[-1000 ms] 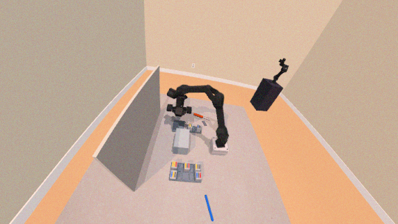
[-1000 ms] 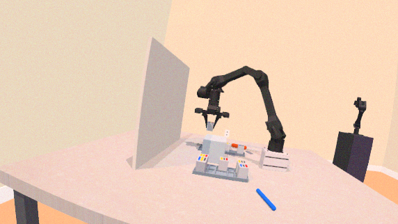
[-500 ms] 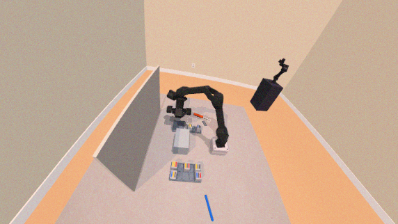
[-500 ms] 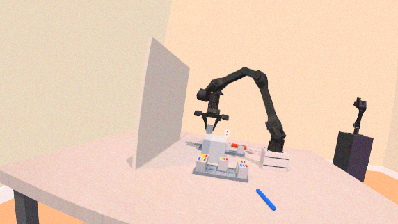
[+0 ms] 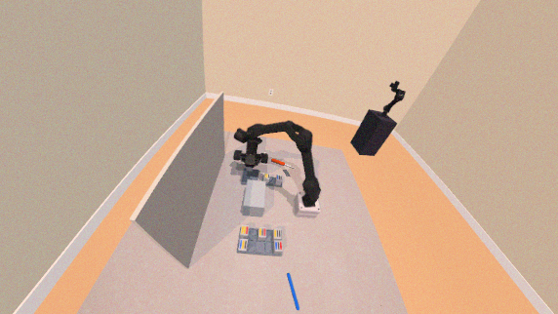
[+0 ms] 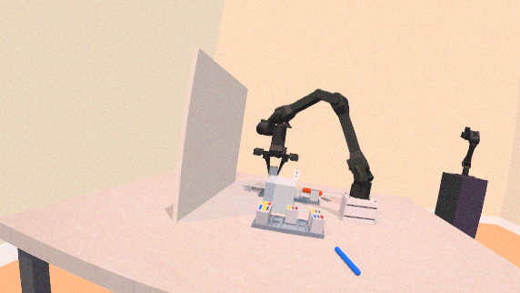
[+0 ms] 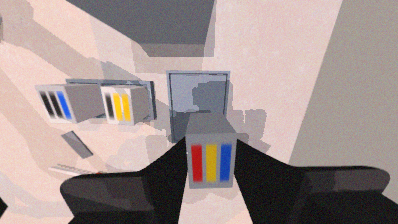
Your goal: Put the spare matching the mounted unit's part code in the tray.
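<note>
Right now the flat grey tray is 80 mm below my gripper tip, 10 mm to the left of it and 10 mm behind it. Round my gripper tip: grey box: 200 mm to the left, 30 mm below, 20 mm behind; then tall grey panel: 220 mm ahead, 160 mm to the left, 140 mm above; then grey rack: 400 mm to the left, 80 mm below, 40 mm behind.
</note>
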